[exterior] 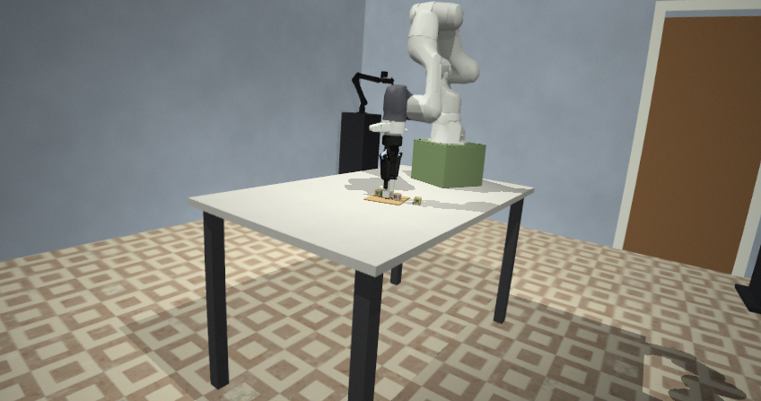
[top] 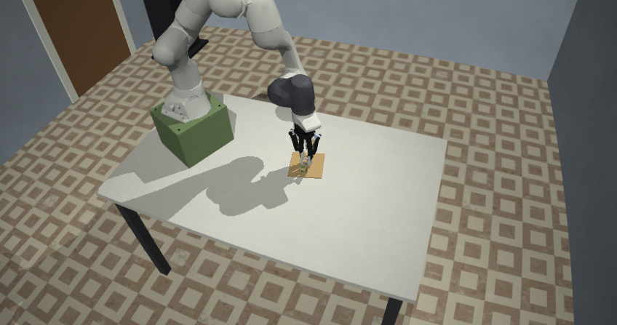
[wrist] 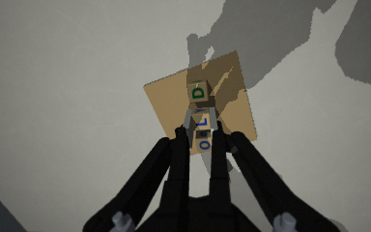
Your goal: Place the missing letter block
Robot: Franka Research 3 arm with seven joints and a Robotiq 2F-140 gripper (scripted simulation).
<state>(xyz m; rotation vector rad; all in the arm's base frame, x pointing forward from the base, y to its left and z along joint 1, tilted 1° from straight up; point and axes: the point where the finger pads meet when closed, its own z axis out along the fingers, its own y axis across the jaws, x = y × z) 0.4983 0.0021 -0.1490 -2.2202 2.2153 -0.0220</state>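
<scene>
My hand is 40 mm above the tan mat.
</scene>
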